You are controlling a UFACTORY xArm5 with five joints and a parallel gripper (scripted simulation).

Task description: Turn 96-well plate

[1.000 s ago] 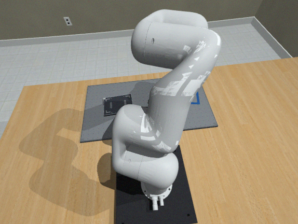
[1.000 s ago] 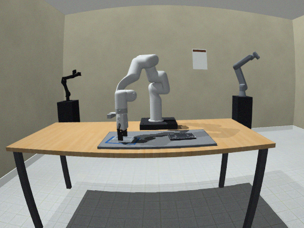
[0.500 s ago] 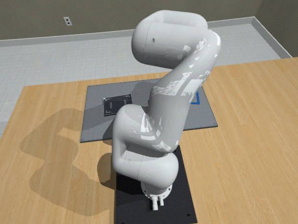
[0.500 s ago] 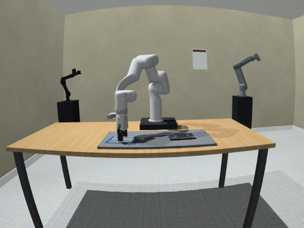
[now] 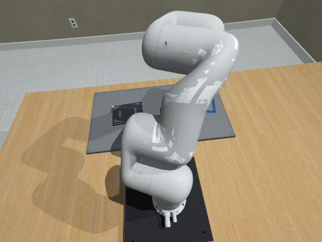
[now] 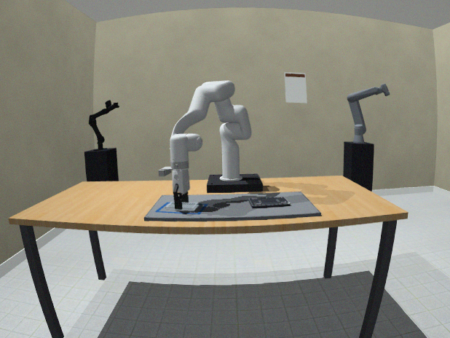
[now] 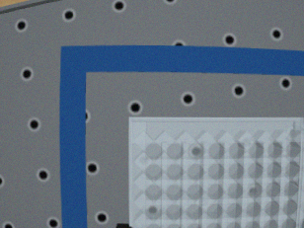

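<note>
The white 96-well plate is 10 mm below my hand. From my hand the other things lie so: plate nest (370 mm to the left, 50 mm behind, 10 mm below); then A1 label (450 mm to the left, 10 mm below, 10 mm behind).
</note>
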